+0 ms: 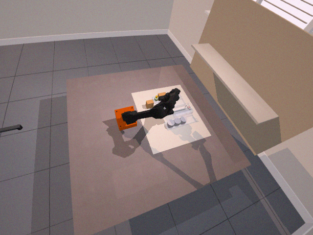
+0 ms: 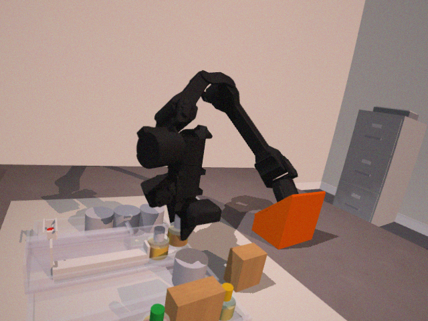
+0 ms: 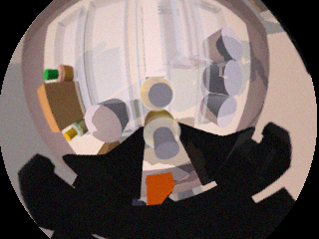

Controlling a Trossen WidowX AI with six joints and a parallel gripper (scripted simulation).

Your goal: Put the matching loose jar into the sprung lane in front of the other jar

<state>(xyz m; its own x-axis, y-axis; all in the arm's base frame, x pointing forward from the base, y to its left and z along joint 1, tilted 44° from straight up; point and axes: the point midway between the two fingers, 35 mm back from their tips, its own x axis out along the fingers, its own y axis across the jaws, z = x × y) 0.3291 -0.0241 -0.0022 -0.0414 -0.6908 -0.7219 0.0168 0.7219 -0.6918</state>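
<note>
My gripper tip is 8 cm past the brown box, 12 cm to the right of it and 2 cm above it. The rest, counted from my gripper tip: clear sprung lane: 15 cm ahead, 3 cm to the right, 3 cm below.
</note>
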